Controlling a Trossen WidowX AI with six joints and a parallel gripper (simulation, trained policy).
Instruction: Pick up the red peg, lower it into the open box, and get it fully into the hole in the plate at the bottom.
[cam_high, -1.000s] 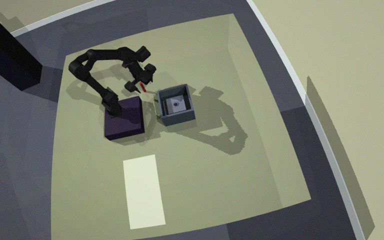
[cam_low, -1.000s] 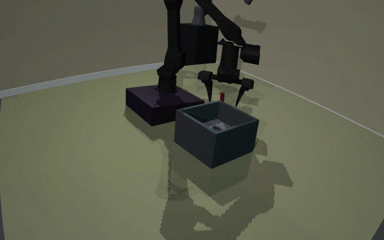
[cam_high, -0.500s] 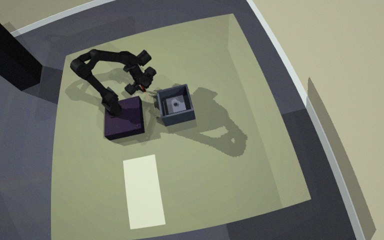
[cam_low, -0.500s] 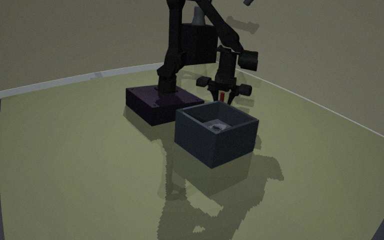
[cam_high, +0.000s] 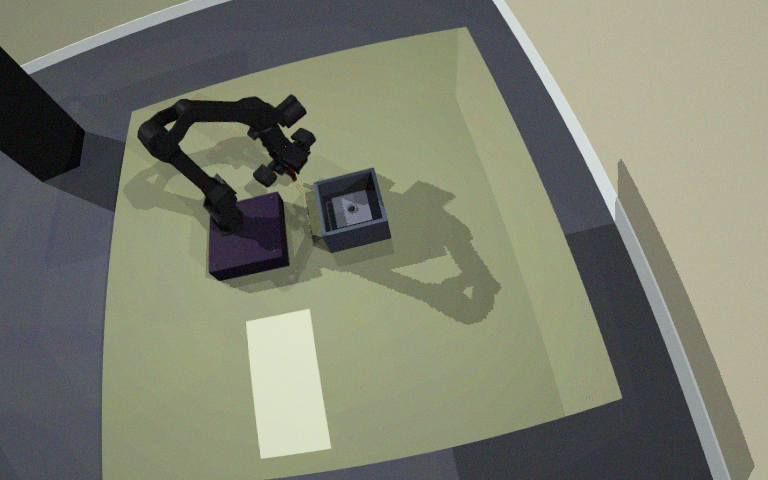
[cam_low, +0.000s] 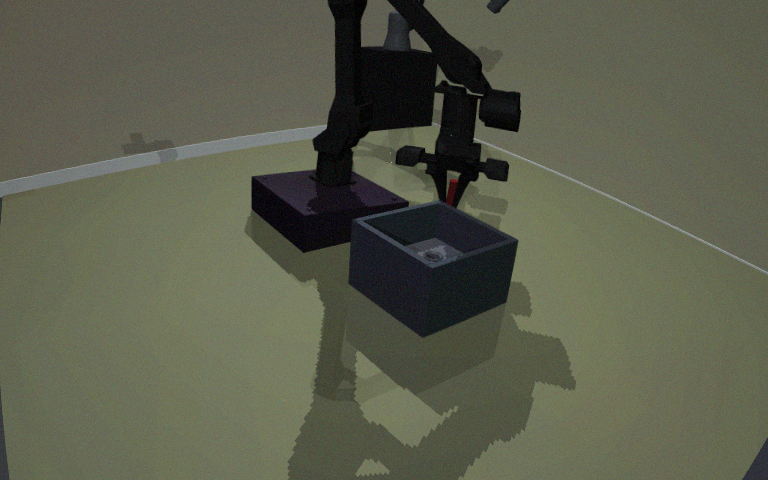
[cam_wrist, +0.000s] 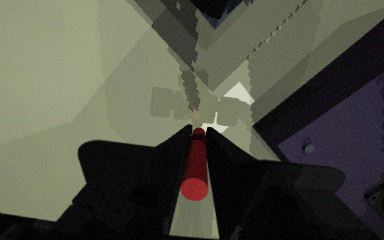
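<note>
Now: gripper tip 16 cm to the left of the plate and 12 cm short of it. Also, from my gripper tip: grey-blue box 16 cm to the right, 12 cm ahead, 2 cm below; then red peg 1 cm to the left, 1 cm behind, 1 cm above.
</note>
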